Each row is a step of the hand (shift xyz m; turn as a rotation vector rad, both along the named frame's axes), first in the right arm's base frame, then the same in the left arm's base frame.
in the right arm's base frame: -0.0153 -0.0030 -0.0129 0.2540 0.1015 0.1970
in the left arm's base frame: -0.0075 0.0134 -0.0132 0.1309 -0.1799 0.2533
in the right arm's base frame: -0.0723 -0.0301 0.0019 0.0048 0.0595 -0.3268
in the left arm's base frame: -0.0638 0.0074 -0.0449 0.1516 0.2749 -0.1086
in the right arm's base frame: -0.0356 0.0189 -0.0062 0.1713 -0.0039 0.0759
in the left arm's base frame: -0.0296 0.0280 0.0022 0.1174 -0.1198 0.0835
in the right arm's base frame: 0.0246 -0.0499 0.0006 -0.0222 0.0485 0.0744
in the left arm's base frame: 0.0237 -0.0374 -0.0337 -0.0559 -0.0200 0.0697
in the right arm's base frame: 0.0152 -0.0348 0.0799 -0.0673 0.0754 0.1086
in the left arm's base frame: -0.0217 -0.0845 0.0146 -0.1127 -0.0141 0.0954
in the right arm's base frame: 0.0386 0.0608 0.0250 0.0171 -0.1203 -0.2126
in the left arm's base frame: 0.0202 0.0020 0.0735 0.1177 0.0840 -0.1976
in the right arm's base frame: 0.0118 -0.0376 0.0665 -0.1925 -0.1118 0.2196
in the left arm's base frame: -0.0184 -0.0749 0.0048 -0.2669 -0.1577 -0.0412
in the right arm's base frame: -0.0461 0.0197 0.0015 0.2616 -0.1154 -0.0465
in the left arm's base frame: -0.0424 0.0265 0.0036 0.2584 -0.1241 -0.0417
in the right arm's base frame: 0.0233 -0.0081 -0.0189 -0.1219 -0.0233 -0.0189
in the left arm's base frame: 0.0297 0.0012 -0.0091 -0.0986 0.0444 -0.0638
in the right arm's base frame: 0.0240 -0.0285 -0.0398 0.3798 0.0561 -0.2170
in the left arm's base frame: 0.0408 0.0049 -0.0359 0.4343 0.0574 0.0509
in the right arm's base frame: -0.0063 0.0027 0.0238 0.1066 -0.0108 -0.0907
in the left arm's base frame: -0.0166 -0.0139 0.0120 0.1367 0.0233 -0.0221
